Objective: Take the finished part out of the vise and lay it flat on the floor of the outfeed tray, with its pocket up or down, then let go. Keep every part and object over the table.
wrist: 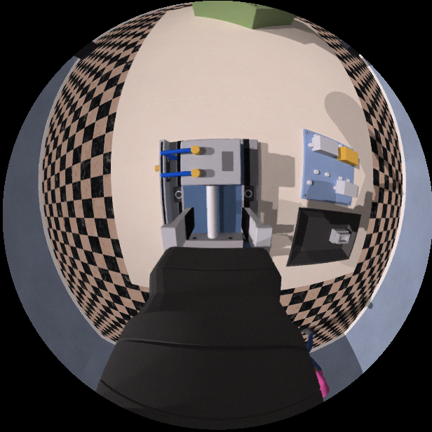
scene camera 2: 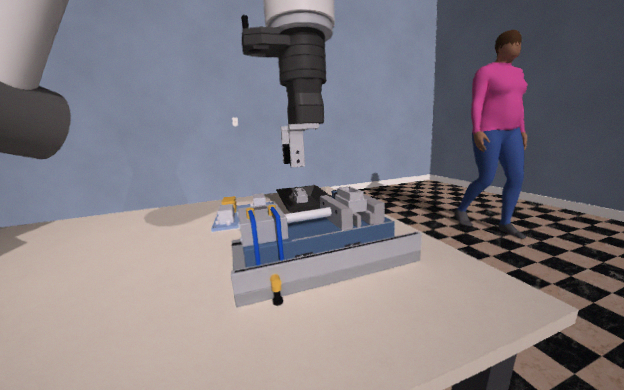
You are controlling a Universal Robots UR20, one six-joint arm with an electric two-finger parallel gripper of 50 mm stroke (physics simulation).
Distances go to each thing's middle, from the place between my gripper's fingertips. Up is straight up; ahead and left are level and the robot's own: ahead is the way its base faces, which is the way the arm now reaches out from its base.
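My hand is 7 cm past the vise cylinder block (scene camera 2: 245,224), 1 cm to the left of it and 9 cm above it. Going by their middles, the block is the nearest to my hand of the things named here. Grey rail (scene camera 2: 245,281), from my hand: 3 cm ahead, 11 cm to the right, 13 cm below. Blue plate (wrist: 321,188), from my hand: 8 cm behind, 29 cm to the left, 16 cm below.
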